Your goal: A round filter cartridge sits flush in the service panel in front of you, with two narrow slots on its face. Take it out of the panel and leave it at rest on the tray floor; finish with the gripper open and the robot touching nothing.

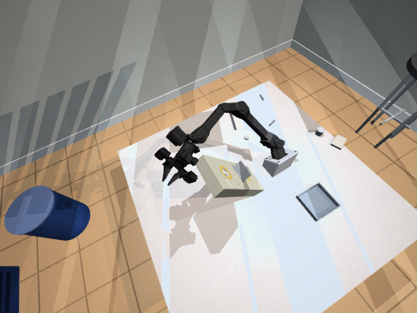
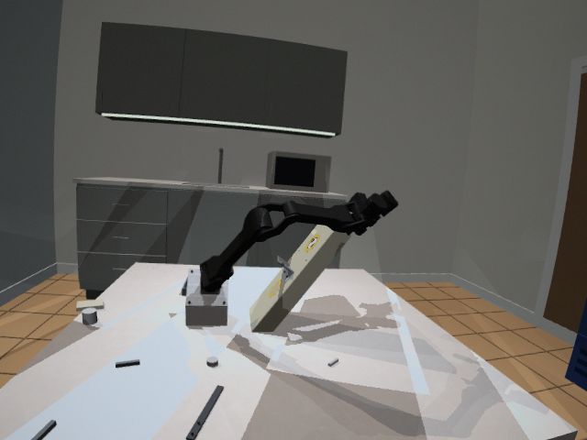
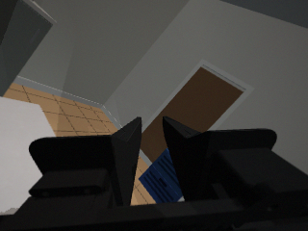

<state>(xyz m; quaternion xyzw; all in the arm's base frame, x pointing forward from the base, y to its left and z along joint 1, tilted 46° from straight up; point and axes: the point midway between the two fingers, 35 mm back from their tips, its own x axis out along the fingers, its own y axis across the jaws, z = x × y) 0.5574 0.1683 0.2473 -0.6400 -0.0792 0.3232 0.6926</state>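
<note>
Right now my gripper tip is 23 cm past the filter cartridge, 15 cm above it and 3 cm to the right of it. Also, from my gripper tip: tray 63 cm behind, 42 cm below, 32 cm to the left; then beige block 102 cm behind, 42 cm below, 12 cm to the left.
</note>
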